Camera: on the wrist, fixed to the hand. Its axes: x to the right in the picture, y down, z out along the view.
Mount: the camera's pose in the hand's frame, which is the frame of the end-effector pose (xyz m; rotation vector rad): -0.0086 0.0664 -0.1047 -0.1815 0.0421 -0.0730
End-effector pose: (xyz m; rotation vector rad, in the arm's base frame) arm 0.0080 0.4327 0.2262 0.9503 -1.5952 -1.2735
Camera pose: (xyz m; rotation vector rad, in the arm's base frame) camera 0.1061 0.4192 0.3013 0.9218 -1.3974 -1.4133
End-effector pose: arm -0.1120 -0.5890 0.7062 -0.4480 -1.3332 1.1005
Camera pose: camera -0.0397 -0.5326 0.6223 -0.5486 -1.4073 0.9091
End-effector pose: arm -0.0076 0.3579 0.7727 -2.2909 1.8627 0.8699
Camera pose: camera -0.0295 0.3071 0.8840 2.3650 -1.6864 -0.9787
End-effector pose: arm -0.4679 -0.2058 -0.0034 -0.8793 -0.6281 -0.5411
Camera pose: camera -0.4010 -0.2561 -0.0952 -1.0158 -0.5806 -0.6888
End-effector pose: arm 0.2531 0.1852 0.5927 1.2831 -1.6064 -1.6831
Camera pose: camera 0.3298 0.1274 0.6716 1.2902 -1.3633 -1.7882
